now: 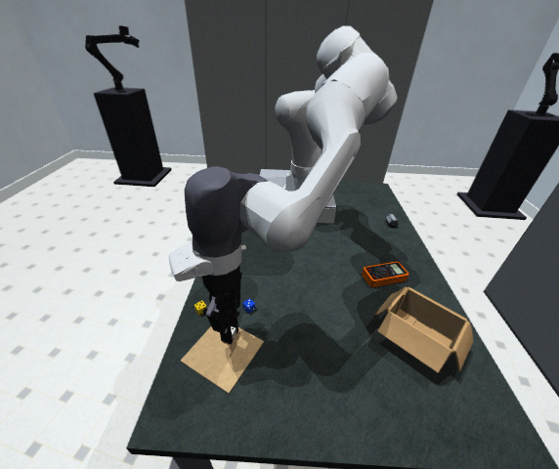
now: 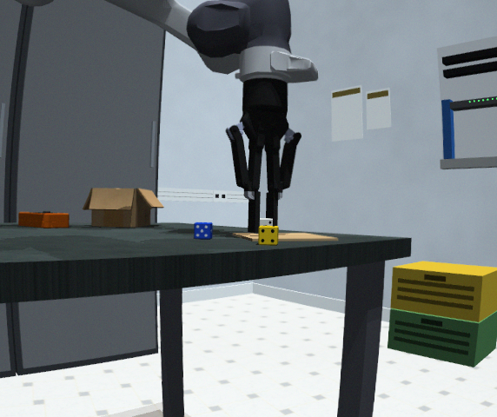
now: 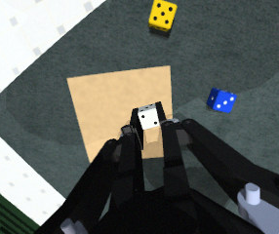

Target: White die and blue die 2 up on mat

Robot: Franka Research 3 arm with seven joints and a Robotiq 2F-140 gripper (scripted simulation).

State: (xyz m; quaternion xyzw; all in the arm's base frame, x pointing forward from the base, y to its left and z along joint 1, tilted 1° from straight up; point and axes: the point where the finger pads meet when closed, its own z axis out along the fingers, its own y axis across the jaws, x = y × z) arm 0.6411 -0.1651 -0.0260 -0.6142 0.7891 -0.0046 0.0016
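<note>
The white die is 20 mm below my hand. The rest, counted from my hand: tan mat 40 mm below, 40 mm ahead, 10 mm to the right; then blue die 90 mm behind, 30 mm to the left, 30 mm below; then yellow die 100 mm to the right, 70 mm behind, 30 mm below.
</note>
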